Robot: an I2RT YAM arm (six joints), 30 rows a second.
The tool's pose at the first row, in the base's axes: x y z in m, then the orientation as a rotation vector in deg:
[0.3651 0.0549 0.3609 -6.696 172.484 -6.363]
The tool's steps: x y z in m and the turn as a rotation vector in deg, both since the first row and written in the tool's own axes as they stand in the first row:
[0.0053 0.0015 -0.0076 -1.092 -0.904 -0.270]
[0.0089 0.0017 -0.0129 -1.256 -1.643 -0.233]
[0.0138 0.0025 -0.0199 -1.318 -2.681 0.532]
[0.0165 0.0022 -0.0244 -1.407 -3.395 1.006]
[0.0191 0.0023 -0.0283 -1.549 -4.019 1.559]
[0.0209 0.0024 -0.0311 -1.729 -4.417 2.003]
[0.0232 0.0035 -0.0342 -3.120 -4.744 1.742]
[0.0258 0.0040 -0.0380 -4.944 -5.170 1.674]
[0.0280 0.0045 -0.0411 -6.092 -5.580 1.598]
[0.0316 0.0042 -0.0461 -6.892 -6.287 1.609]
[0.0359 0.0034 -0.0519 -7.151 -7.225 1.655]
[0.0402 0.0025 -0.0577 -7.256 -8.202 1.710]
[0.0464 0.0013 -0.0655 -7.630 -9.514 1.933]
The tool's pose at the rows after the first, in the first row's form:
[0.3588 0.0565 0.3676 -7.225 171.666 -4.671]
[0.3545 0.0567 0.3724 -7.198 170.941 -4.362]
[0.3487 0.0576 0.3787 -6.084 169.928 -4.113]
[0.3455 0.0574 0.3828 -5.407 169.229 -3.879]
[0.3424 0.0576 0.3864 -4.620 168.621 -3.569]
[0.3402 0.0577 0.3889 -3.994 168.238 -3.231]
[0.3375 0.0588 0.3916 -4.518 167.990 -1.188]
[0.3344 0.0594 0.3950 -4.799 167.633 1.509]
[0.3318 0.0599 0.3977 -5.027 167.245 3.205]
[0.3276 0.0596 0.4023 -5.102 166.544 4.403]
[0.3226 0.0589 0.4075 -5.082 165.606 4.818]
[0.3177 0.0580 0.4128 -5.036 164.629 5.008]
[0.3107 0.0569 0.4199 -4.781 163.316 5.608]

